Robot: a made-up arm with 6 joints. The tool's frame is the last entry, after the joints.
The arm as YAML. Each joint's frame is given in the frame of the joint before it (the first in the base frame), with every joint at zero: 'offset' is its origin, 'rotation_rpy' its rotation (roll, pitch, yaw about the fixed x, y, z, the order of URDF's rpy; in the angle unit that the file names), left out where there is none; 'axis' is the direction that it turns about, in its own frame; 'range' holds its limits. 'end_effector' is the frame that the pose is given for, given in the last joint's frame.
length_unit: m
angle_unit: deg
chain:
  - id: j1
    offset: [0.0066, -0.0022, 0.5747]
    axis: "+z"
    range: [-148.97, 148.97]
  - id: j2
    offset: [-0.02, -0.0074, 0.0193]
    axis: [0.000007, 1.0, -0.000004]
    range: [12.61, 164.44]
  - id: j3
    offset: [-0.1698, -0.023, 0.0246]
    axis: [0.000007, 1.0, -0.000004]
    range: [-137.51, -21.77]
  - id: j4
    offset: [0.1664, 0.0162, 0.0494]
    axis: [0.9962, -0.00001, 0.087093]
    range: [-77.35, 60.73]
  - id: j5
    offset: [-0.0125, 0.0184, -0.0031]
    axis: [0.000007, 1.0, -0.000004]
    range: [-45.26, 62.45]
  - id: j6
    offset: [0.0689, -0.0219, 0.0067]
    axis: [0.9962, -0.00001, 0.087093]
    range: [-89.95, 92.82]
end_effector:
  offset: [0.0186, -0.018, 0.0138]
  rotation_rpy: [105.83, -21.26, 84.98]
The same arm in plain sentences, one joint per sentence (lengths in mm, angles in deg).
The arm has six revolute joints in a row. What follows holds with every joint at zero, and every direction is one of the base frame's. Joint 1 sits 6.6 mm along +x and 2.2 mm along -y and 574.7 mm along +z from the base frame's origin and turns about +z, from -148.97 to 148.97 deg. Joint 2 sits 20.0 mm along -x and 7.4 mm along -y and 19.3 mm along +z from joint 1 and turns about +y, from 12.61 to 164.44 deg. Joint 3 sits 169.8 mm along -x and 23.0 mm along -y and 24.6 mm along +z from joint 2 and turns about +y, from -137.51 to -21.77 deg. Joint 4 sits 166.4 mm along +x and 16.2 mm along +y and 49.4 mm along +z from joint 3 and turns about the direction (0.9962, 0, 0.0871), from -77.35 to 60.73 deg. Joint 5 sits 12.5 mm along -x and 18.4 mm along +y and 3.1 mm along -z from joint 4 and turns about +y, from -45.26 to 62.45 deg. Joint 6 sits 68.9 mm along +x and 21.9 mm along -y and 6.7 mm along +z from joint 5 and turns about the direction (0.9962, 0, 0.0871), from -89.95 to 92.82 deg. The tool frame, which is the frame that the pose is given for, sits 18.6 mm along +x and 18.0 mm along -y and 13.8 mm along +z from joint 6; its axes are the base frame's turned by roll 105.83, pitch -21.26 and yaw 84.98 deg (as in URDF: about the fixed x, then y, then z).
